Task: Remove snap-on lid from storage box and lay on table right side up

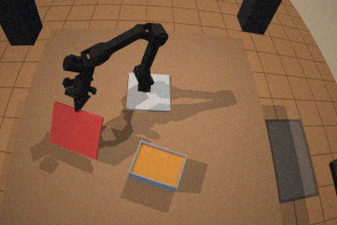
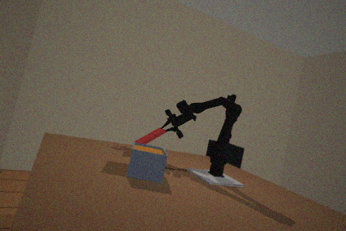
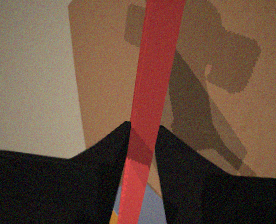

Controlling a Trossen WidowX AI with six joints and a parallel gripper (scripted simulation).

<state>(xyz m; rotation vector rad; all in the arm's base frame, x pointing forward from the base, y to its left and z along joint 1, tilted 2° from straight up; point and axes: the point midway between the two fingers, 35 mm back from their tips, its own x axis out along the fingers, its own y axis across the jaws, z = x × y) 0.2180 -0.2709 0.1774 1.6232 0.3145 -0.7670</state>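
The lid is 60 mm ahead of my gripper tip, 10 mm to the right of it and 50 mm below it. The rest, counted from my gripper tip: storage box 180 mm ahead, 340 mm to the left, 120 mm below.
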